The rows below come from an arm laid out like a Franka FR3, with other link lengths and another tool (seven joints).
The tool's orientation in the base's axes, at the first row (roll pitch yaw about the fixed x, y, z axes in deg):
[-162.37 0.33 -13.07]
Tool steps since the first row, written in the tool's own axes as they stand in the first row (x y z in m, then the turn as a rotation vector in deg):
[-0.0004 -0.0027 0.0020 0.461 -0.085 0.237]
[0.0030 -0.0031 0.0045 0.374 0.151 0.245]
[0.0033 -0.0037 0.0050 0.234 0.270 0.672]
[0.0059 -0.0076 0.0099 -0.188 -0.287 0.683]
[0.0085 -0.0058 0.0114 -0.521 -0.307 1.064]
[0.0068 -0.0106 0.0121 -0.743 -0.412 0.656]
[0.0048 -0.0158 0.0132 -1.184 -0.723 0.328]
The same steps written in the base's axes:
[0.0003 0.0032 -0.0011 0.482 0.045 -0.203]
[0.0039 0.0035 -0.0034 0.347 -0.152 -0.281]
[0.0043 0.0042 -0.0037 0.212 -0.104 -0.724]
[0.0080 0.0087 -0.0072 -0.078 0.511 -0.563]
[0.0103 0.0068 -0.0092 -0.374 0.718 -0.918]
[0.0097 0.0119 -0.0084 -0.593 0.745 -0.496]
[0.0089 0.0175 -0.0078 -0.976 1.036 -0.087]

